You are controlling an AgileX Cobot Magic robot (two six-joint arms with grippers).
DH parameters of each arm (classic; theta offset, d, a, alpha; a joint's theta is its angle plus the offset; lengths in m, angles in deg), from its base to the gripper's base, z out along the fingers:
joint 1: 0 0.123 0 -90
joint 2: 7.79 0 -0.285 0
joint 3: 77.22 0 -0.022 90
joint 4: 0 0.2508 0 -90
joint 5: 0 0 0.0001 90
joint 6: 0 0.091 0 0
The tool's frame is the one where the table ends.
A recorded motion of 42 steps. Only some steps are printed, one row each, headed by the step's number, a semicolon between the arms.
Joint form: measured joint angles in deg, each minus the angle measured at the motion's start. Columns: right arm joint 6, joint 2, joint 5, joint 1, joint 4, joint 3; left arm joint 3, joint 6, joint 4, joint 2, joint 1, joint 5.
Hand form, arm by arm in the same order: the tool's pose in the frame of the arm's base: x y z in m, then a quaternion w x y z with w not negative. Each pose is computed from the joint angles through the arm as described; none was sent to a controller.
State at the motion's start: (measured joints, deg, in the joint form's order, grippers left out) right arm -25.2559 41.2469 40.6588 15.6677 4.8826 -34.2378; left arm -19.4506 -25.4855 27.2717 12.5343 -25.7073 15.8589
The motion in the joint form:
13: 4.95 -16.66 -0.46 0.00 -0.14 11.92; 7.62 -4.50 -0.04 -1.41 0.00 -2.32
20: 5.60 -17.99 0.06 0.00 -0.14 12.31; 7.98 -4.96 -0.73 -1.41 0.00 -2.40
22: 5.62 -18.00 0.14 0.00 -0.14 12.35; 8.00 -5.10 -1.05 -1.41 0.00 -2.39
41: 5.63 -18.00 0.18 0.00 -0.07 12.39; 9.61 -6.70 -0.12 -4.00 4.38 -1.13
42: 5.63 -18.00 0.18 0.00 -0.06 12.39; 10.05 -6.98 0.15 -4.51 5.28 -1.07
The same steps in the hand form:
13: 0.0766 0.0265 0.2542 0.44326 -0.26097 0.85733 0.02001; 0.0652 -0.0205 0.2520 0.65433 0.10887 0.73720 -0.12860
20: 0.0731 0.0256 0.2532 0.44642 -0.25607 0.85710 0.02262; 0.0653 -0.0209 0.2499 0.65055 0.10313 0.74013 -0.13548
22: 0.0730 0.0256 0.2529 0.44556 -0.25607 0.85755 0.02273; 0.0653 -0.0210 0.2497 0.64953 0.10063 0.74084 -0.13834
41: 0.0729 0.0256 0.2527 0.44494 -0.25586 0.85792 0.02336; 0.0626 -0.0131 0.2416 0.65407 0.06268 0.74530 -0.11309
42: 0.0729 0.0256 0.2527 0.44494 -0.25582 0.85792 0.02344; 0.0621 -0.0117 0.2395 0.65532 0.05612 0.74554 -0.10759

